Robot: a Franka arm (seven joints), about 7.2 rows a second.
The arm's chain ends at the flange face. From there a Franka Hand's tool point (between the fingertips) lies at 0.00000 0.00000 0.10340 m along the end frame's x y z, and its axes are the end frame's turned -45 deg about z.
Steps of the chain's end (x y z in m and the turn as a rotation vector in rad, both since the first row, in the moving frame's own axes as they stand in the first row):
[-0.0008, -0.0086, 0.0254, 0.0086, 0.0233, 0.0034]
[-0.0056, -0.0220, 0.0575, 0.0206, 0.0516, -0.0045]
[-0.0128, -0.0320, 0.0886, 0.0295, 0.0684, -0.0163]
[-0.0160, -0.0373, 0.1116, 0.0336, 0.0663, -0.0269]
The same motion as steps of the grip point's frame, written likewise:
[0.0078, -0.0056, 0.0254, -0.0104, 0.0226, 0.0034]
[0.0169, -0.0173, 0.0573, -0.0219, 0.0511, -0.0045]
[0.0208, -0.0289, 0.0883, -0.0275, 0.0692, -0.0163]
[0.0224, -0.0354, 0.1113, -0.0231, 0.0706, -0.0269]

